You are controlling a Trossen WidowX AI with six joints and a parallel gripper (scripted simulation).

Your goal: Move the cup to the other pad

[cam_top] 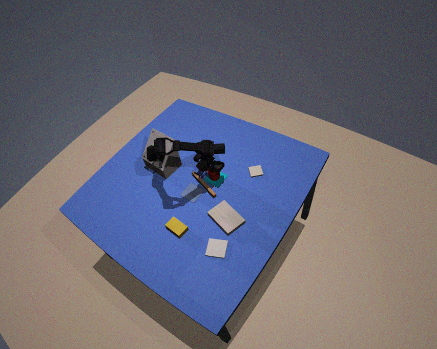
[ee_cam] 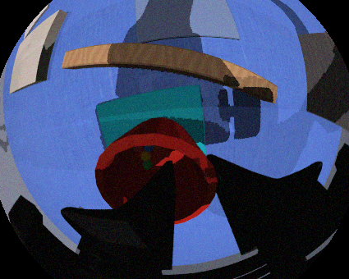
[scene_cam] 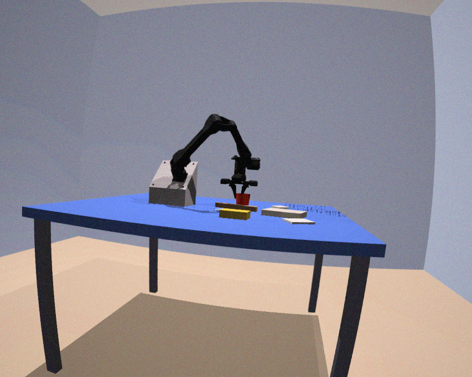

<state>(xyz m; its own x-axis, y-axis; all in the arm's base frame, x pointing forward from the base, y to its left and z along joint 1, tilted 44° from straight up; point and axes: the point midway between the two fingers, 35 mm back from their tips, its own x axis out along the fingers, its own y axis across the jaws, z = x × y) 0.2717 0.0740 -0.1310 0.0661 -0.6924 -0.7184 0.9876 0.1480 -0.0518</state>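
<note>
Right now my gripper tip is 3 cm short of the red cup and 1 cm above it. Round my gripper tip: thin wooden bar 2 cm ahead, 8 cm to the right, 4 cm below; then blue-grey pad 16 cm to the right, 5 cm below; then teal pad 3 cm ahead, 5 cm below.
</note>
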